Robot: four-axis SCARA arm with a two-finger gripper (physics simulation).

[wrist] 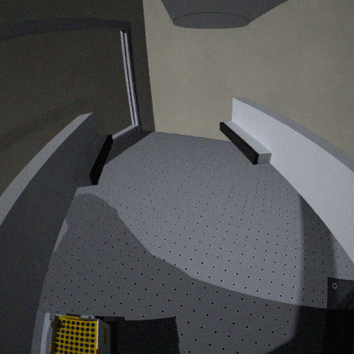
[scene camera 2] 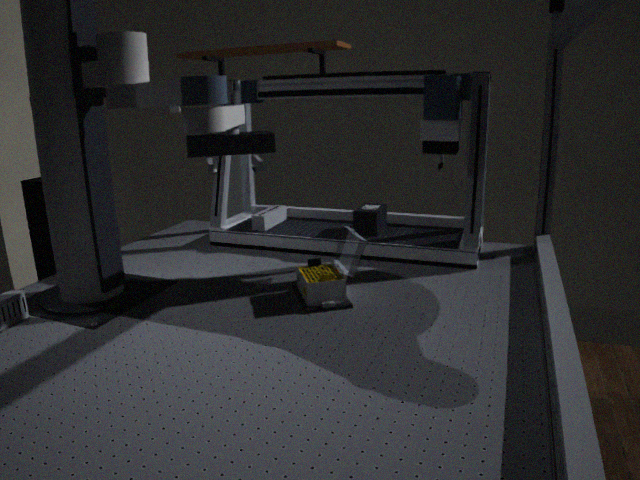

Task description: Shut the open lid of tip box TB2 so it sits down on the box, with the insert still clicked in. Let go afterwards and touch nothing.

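Frame: origin at the arm's base, x down, y right, z back, level; metres.
Seen in the pictures: gripper, between the fingertips: (scene camera 2: 236, 168); arm's base, origin of its link: (scene camera 2: 94, 299).
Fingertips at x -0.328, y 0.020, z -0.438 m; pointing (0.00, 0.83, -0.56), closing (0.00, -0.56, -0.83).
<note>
Pixels of each thing's top centre, then the offset from my fingertips to it. "spot": a spot on its surface instead.
- Tip box TB2, centre of its top: (scene camera 2: 320, 269) dz -0.089, dx +0.249, dy -0.180 m
- dark block, a spot on its surface: (scene camera 2: 369, 221) spot: dz -0.105, dx +0.223, dy -0.535 m
- pale block, a spot on its surface: (scene camera 2: 269, 218) spot: dz +0.211, dx +0.235, dy -0.539 m
- small black block, a spot on its surface: (scene camera 2: 314, 262) spot: dz -0.059, dx +0.249, dy -0.225 m
Tip box TB2 (scene camera 2: 324, 292) (wrist: 104, 340) stands on the table, with its yellow insert (scene camera 2: 320, 273) (wrist: 76, 336) in its top. Its clear lid (scene camera 2: 352, 254) stands open, tilted up and back from the right rear edge of the box in the scene view. The lid is hard to make out in the wrist view. My gripper (scene camera 2: 234, 161) (wrist: 165, 117) is shut to its narrow stance, with a visible gap between the fingers and nothing in it. It hangs high above the table, to the left of the box and lid in the scene view, touching neither.
A gantry frame (scene camera 2: 289, 244) stands behind the box, with a dark block (scene camera 2: 369, 221) and a pale block (scene camera 2: 269, 218) inside it. The arm's column (scene camera 2: 85, 206) stands at the left. A raised rail (scene camera 2: 563, 335) runs along the table's right edge. A small black block (scene camera 2: 314, 262) is just behind the box.
</note>
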